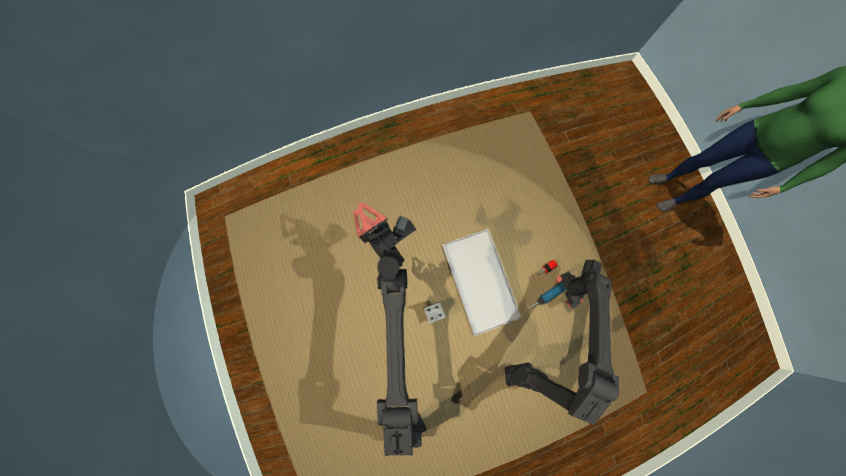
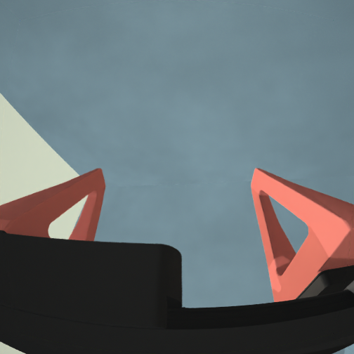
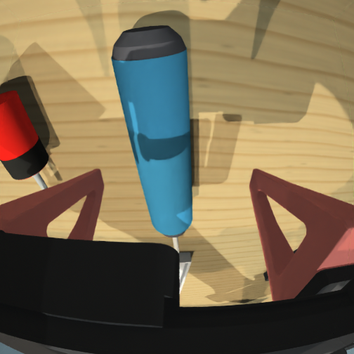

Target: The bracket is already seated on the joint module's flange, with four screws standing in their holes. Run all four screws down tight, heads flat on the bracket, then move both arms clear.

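Frame: origin at the left arm's base, x ahead, y left, z up, level; metres.
Seen in the pictures: left gripper, between the fingertips: [image 1: 357, 207]; right gripper, between the fingertips: [image 1: 560, 292]; right arm's base, origin of its link: [image 1: 518, 373].
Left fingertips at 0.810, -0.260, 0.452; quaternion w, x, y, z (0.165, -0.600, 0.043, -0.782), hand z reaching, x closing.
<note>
A point is followed by its place in that frame, as x, y, z.
The bracket [image 1: 434, 312] @[0.415, -0.321, 0.066] is a small light-grey square plate with dark spots near its corners, left of the white tray. The joint module under it is hidden, and screw height is too small to tell. A blue screwdriver [image 1: 551, 294] @[0.238, -0.810, 0.041] [image 3: 159, 135] with a dark end cap lies on the table, its shaft pointing toward the tray's lower right corner. My right gripper [image 1: 564, 290] @[0.227, -0.851, 0.050] [image 3: 176, 177] is open above the handle, which shows between its spread fingers, not gripped. My left gripper [image 1: 360, 208] @[0.810, -0.260, 0.452] [image 2: 177, 176] is open and empty, raised at the upper left of the bracket.
The white tray [image 1: 480, 284] @[0.425, -0.554, 0.004] lies between the bracket and the screwdriver. A short red and black screwdriver [image 1: 550, 265] @[0.350, -0.873, 0.032] [image 3: 16, 130] lies beside the blue one. The wooden table top [image 1: 473, 159] @[0.958, -0.813, 0.000] ends to the right of my right gripper. A person [image 1: 792, 130] stands beyond it.
</note>
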